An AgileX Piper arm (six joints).
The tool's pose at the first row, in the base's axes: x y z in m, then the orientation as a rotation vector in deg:
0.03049 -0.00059 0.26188 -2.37 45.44 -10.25
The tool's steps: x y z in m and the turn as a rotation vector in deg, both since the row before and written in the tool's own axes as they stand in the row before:
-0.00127 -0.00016 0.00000 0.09 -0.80 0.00
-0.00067 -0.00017 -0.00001 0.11 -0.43 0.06
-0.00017 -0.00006 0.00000 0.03 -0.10 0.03
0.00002 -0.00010 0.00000 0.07 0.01 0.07
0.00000 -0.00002 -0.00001 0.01 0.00 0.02
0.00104 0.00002 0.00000 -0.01 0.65 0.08
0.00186 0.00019 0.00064 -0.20 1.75 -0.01
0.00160 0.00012 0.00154 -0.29 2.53 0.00
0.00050 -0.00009 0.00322 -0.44 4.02 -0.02
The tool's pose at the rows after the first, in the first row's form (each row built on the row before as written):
0.02959 -0.00052 0.26279 -2.35 44.63 -10.26
0.02909 -0.00057 0.26327 -2.26 44.19 -10.23
0.02896 -0.00060 0.26339 -2.23 44.09 -10.21
0.02896 -0.00070 0.26339 -2.14 44.09 -10.17
0.02895 -0.00072 0.26338 -2.12 44.09 -10.15
0.02969 -0.00088 0.26266 -2.04 44.74 -10.09
0.03146 -0.00103 0.26180 -2.08 46.50 -10.07
0.03367 -0.00124 0.26170 -2.14 49.05 -10.03
0.03641 -0.00153 0.26345 -2.22 53.10 -9.98

